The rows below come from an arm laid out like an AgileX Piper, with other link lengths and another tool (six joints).
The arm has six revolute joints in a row. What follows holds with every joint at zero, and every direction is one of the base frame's.
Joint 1 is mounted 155 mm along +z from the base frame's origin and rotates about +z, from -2.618 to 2.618 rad.
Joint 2 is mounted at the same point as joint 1 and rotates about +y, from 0 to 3.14 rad.
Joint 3 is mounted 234.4 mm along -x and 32.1 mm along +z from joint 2 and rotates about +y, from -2.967 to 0 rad.
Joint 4 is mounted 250.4 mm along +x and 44.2 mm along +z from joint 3 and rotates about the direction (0.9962, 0, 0.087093), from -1.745 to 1.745 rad.
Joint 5 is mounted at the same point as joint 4 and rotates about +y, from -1.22 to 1.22 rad.
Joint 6 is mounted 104.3 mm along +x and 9.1 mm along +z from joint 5 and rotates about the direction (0.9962, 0, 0.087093), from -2.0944 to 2.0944 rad.
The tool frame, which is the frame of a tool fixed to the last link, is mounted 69 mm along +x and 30 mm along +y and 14.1 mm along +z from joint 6; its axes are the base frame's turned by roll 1.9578, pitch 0.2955 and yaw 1.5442 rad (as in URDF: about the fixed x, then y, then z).
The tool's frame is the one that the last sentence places.
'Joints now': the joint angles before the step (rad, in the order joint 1, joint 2, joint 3, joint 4, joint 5, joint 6). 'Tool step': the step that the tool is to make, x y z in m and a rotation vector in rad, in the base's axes. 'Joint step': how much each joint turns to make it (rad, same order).
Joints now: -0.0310 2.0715 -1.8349 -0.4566 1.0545 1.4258
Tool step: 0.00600 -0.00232 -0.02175 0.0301 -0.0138 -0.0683
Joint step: 0.0000 0.0530 -0.0008 -0.0077 -0.0308 0.0979
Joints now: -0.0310 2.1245 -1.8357 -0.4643 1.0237 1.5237
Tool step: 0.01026 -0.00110 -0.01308 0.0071 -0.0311 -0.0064
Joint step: -0.0031 0.0428 -0.0079 -0.0116 -0.0580 0.0371
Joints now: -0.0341 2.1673 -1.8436 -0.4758 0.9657 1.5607
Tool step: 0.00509 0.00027 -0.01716 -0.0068 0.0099 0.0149
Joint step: 0.0000 0.0413 -0.0014 -0.0127 -0.0327 0.0035
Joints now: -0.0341 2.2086 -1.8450 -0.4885 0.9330 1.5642
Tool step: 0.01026 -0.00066 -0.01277 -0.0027 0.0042 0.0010
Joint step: 0.0000 0.0671 -0.0628 -0.0030 -0.0003 -0.0001
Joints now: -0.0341 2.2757 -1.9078 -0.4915 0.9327 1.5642
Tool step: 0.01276 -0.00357 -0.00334 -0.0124 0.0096 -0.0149
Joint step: 0.0000 0.0866 -0.1365 0.0001 0.0604 -0.0151
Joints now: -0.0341 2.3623 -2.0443 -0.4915 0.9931 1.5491
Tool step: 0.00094 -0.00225 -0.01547 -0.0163 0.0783 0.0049
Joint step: 0.0000 0.0798 -0.1016 0.0083 0.0877 -0.0548
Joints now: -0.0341 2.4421 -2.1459 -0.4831 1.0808 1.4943
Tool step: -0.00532 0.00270 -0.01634 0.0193 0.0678 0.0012
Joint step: -0.0001 0.0381 -0.0293 0.0319 0.0511 -0.0349
